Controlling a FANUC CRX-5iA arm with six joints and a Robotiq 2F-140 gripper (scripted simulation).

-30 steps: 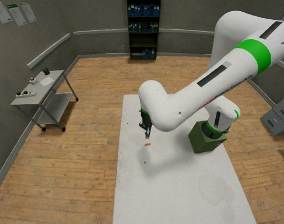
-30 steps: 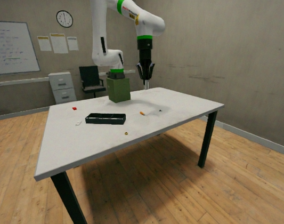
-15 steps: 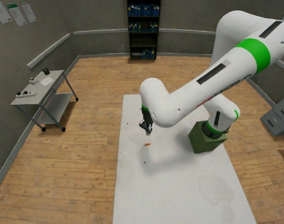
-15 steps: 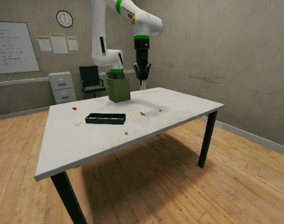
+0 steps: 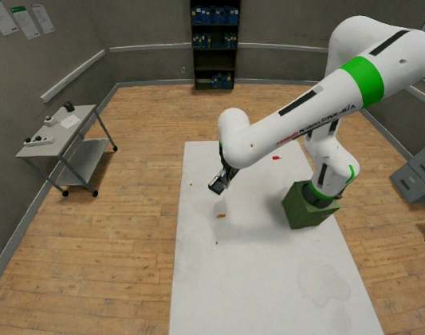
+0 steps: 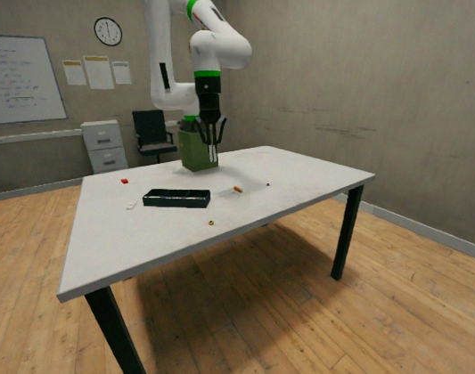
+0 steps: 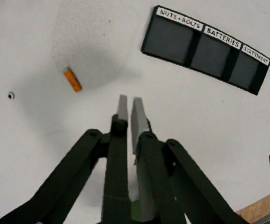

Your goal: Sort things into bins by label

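Now: the black bin tray 5 cm behind my hand, 16 cm to the right of it and 16 cm below it. Round my hand: small white object 15 cm behind, 31 cm to the right, 18 cm below; yellow ring 18 cm ahead, 15 cm to the right, 18 cm below; orange object 5 cm ahead, 9 cm to the left, 18 cm below.
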